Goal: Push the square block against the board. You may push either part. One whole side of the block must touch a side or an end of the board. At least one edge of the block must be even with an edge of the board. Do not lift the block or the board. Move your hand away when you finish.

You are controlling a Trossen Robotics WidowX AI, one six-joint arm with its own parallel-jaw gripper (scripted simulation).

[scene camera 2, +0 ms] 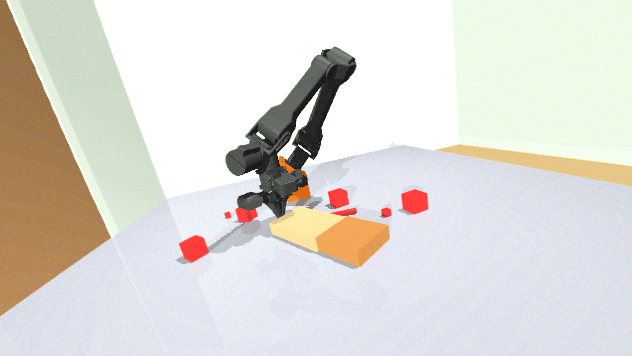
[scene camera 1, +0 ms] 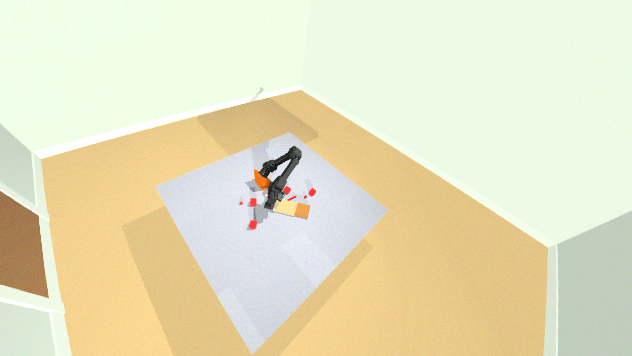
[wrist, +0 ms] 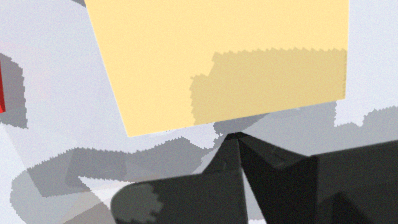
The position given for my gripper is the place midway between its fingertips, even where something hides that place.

My gripper [scene camera 2: 282,220] is shut and holds nothing. Also in view: a pale yellow board [scene camera 2: 301,226] and an orange square block [scene camera 2: 353,240].
The pale yellow board shows as well in the wrist view [wrist: 167,72]. My gripper also shows in the wrist view [wrist: 234,139]. The wrist view misses the orange square block: it is out of frame.
